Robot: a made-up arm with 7 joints. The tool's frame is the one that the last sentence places. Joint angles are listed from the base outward.
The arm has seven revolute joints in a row. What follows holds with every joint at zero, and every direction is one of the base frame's. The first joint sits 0.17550 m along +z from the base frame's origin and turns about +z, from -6.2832 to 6.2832 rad. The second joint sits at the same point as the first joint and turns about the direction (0, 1, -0.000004), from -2.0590 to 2.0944 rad. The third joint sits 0.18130 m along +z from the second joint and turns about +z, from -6.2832 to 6.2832 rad. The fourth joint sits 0.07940 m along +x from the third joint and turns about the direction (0, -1, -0.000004), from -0.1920 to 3.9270 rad. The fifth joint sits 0.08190 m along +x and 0.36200 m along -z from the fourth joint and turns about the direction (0, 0.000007, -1), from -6.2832 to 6.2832 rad. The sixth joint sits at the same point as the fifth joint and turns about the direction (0, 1, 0.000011), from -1.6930 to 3.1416 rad. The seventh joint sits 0.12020 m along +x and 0.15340 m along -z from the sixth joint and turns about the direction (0, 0.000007, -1), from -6.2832 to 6.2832 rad. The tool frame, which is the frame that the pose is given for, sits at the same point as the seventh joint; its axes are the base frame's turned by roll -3.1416, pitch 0.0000 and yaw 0.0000 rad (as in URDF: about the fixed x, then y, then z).
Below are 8 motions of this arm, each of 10 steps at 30 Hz.
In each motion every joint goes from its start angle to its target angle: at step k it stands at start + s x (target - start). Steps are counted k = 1, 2, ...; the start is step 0. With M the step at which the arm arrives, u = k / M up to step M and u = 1 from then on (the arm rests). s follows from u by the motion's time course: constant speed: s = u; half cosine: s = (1 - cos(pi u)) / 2; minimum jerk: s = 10 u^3 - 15 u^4 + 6 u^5.
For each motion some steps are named. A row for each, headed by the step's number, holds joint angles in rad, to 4 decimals.
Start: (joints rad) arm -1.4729 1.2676 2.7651 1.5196 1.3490 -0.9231 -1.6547
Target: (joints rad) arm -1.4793 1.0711 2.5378 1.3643 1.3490 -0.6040 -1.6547
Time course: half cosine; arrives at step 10
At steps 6, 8, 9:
6: -1.4771 1.1390 2.6163 1.4180 1.3490 -0.7142 -1.6547
8: -1.4787 1.0899 2.5595 1.3791 1.3490 -0.6345 -1.6547
9: -1.4791 1.0759 2.5434 1.3681 1.3490 -0.6118 -1.6547

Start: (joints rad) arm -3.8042 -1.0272 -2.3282 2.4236 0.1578 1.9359 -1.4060
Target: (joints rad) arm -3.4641 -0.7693 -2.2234 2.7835 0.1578 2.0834 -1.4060
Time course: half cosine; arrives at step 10
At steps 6, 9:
6: -3.5816 -0.8584 -2.2596 2.6592 0.1578 2.0324 -1.4060
9: -3.4724 -0.7756 -2.2260 2.7747 0.1578 2.0798 -1.4060

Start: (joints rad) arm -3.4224 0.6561 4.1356 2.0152 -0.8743 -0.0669 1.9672
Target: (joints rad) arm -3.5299 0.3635 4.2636 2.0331 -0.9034 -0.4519 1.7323
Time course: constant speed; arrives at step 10
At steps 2, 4, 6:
2: -3.4439 0.5976 4.1612 2.0188 -0.8801 -0.1439 1.9202
4: -3.4654 0.5391 4.1868 2.0224 -0.8859 -0.2209 1.8732
6: -3.4869 0.4805 4.2124 2.0259 -0.8918 -0.2979 1.8263

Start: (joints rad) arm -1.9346 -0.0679 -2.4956 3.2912 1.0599 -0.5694 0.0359
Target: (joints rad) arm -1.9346 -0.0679 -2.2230 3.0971 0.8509 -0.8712 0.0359
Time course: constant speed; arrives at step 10
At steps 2, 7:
2: -1.9346 -0.0679 -2.4411 3.2524 1.0181 -0.6298 0.0359
7: -1.9346 -0.0679 -2.3048 3.1553 0.9136 -0.7807 0.0359

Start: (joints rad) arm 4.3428 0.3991 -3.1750 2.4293 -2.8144 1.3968 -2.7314
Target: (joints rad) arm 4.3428 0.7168 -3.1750 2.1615 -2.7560 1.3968 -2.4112
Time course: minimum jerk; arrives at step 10
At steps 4, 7, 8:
4: 4.3428 0.5000 -3.1750 2.3443 -2.7959 1.3968 -2.6298
7: 4.3428 0.6650 -3.1750 2.2052 -2.7655 1.3968 -2.4634
8: 4.3428 0.6984 -3.1750 2.1770 -2.7594 1.3968 -2.4297

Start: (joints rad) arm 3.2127 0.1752 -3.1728 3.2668 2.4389 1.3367 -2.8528
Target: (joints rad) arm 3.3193 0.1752 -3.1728 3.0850 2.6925 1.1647 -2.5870
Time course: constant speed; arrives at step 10
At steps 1, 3, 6, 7, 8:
1: 3.2234 0.1752 -3.1728 3.2486 2.4643 1.3195 -2.8262
3: 3.2447 0.1752 -3.1728 3.2123 2.5150 1.2851 -2.7731
6: 3.2767 0.1752 -3.1728 3.1577 2.5911 1.2335 -2.6933
7: 3.2873 0.1752 -3.1728 3.1395 2.6164 1.2163 -2.6667
8: 3.2980 0.1752 -3.1728 3.1214 2.6418 1.1991 -2.6402

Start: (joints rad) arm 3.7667 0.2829 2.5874 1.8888 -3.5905 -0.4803 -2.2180
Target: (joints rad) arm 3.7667 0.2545 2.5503 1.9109 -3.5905 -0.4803 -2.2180
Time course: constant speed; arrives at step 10
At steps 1, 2, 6, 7, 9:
1: 3.7667 0.2801 2.5837 1.8910 -3.5905 -0.4803 -2.2180
2: 3.7667 0.2772 2.5800 1.8932 -3.5905 -0.4803 -2.2180
6: 3.7667 0.2659 2.5651 1.9021 -3.5905 -0.4803 -2.2180
7: 3.7667 0.2630 2.5614 1.9043 -3.5905 -0.4803 -2.2180
9: 3.7667 0.2573 2.5540 1.9087 -3.5905 -0.4803 -2.2180

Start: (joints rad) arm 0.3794 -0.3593 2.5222 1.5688 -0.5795 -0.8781 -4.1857
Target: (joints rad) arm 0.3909 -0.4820 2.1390 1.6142 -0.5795 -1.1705 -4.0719
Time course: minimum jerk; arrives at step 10
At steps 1, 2, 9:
1: 0.3795 -0.3604 2.5189 1.5692 -0.5795 -0.8806 -4.1847
2: 0.3801 -0.3664 2.5000 1.5714 -0.5795 -0.8950 -4.1791
9: 0.3908 -0.4809 2.1423 1.6138 -0.5795 -1.1680 -4.0729

